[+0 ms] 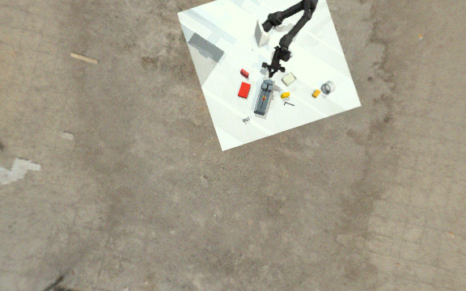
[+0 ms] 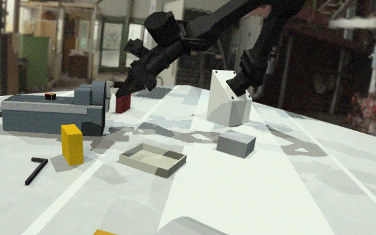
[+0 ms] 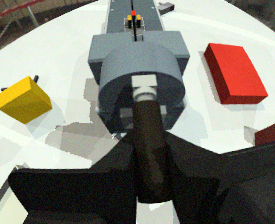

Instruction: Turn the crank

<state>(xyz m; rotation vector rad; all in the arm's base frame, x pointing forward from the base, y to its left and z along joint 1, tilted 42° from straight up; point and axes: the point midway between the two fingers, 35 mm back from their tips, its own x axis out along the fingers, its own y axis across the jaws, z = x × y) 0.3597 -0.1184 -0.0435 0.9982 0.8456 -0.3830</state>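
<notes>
The dark crank handle is 10 mm behind my gripper tip, 10 mm to the left of it and 30 mm above it. Also, from my gripper tip: red pointer 130 mm ahead, 120 mm to the right, 10 mm below; shallow grey tray 50 mm ahead, 190 mm to the left, 90 mm below; yellow block 170 mm ahead, 80 mm to the left, 60 mm below.
</notes>
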